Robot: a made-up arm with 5 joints. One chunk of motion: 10 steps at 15 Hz.
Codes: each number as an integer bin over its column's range. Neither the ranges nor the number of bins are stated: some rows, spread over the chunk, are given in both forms.
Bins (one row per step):
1: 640 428 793 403 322 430
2: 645 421 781 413 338 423
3: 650 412 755 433 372 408
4: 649 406 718 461 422 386
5: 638 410 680 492 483 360
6: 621 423 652 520 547 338
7: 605 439 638 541 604 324
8: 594 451 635 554 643 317
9: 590 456 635 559 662 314
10: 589 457 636 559 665 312
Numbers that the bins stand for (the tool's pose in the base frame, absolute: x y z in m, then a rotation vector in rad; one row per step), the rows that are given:
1: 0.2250 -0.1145 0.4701 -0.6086 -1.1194 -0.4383
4: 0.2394 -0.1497 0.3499 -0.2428 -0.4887 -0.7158
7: 0.1690 -0.0969 0.2218 0.2617 0.6590 -1.1068
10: 0.1433 -0.0681 0.2186 0.3752 1.0437 -1.1824
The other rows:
2: 0.2330 -0.1257 0.4509 -0.5455 -1.0185 -0.4824
3: 0.2410 -0.1401 0.4092 -0.4194 -0.8041 -0.5770
5: 0.2218 -0.1433 0.2891 -0.0473 -0.1041 -0.8797
6: 0.1946 -0.1225 0.2442 0.1293 0.2995 -1.0185
8: 0.1514 -0.0777 0.2170 0.3437 0.9050 -1.1509
9: 0.1449 -0.0697 0.2170 0.3752 1.0248 -1.1698

